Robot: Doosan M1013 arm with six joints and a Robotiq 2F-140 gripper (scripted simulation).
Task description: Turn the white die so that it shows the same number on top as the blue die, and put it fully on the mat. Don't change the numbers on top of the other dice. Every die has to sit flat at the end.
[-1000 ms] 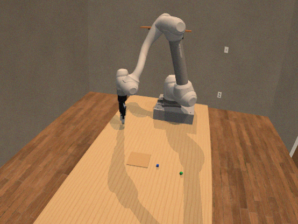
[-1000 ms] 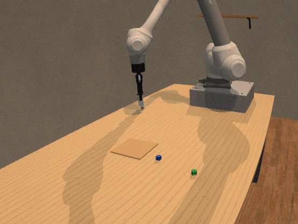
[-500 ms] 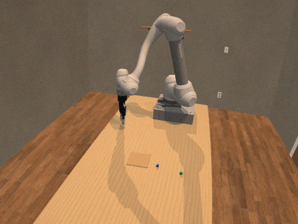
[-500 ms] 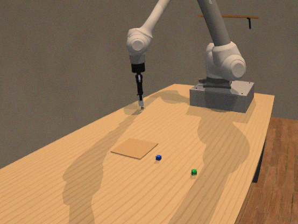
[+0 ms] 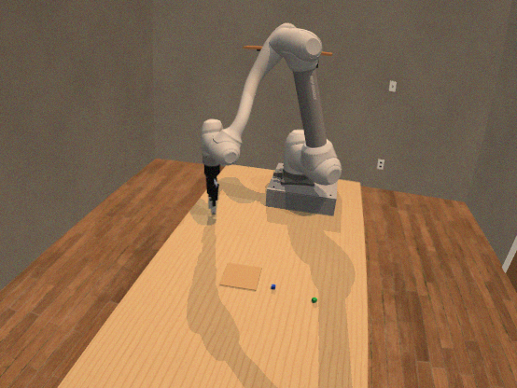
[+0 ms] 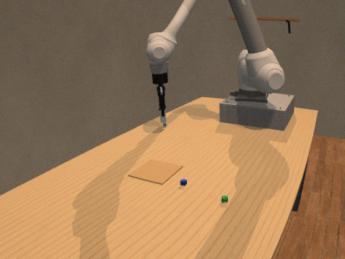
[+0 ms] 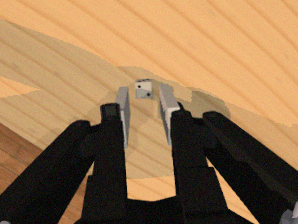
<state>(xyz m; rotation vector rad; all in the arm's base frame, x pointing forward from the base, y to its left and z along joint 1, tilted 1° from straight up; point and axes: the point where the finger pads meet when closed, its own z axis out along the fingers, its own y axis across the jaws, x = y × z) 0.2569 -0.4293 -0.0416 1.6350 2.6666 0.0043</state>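
The white die is 5 cm below my hand and 1 cm to the left of it. The rest, counted from my hand: tan mat (47 cm ahead, 17 cm to the left, 5 cm below); then green die (60 cm ahead, 44 cm to the left, 5 cm below); then blue die (53 cm ahead, 29 cm to the left, 5 cm below).
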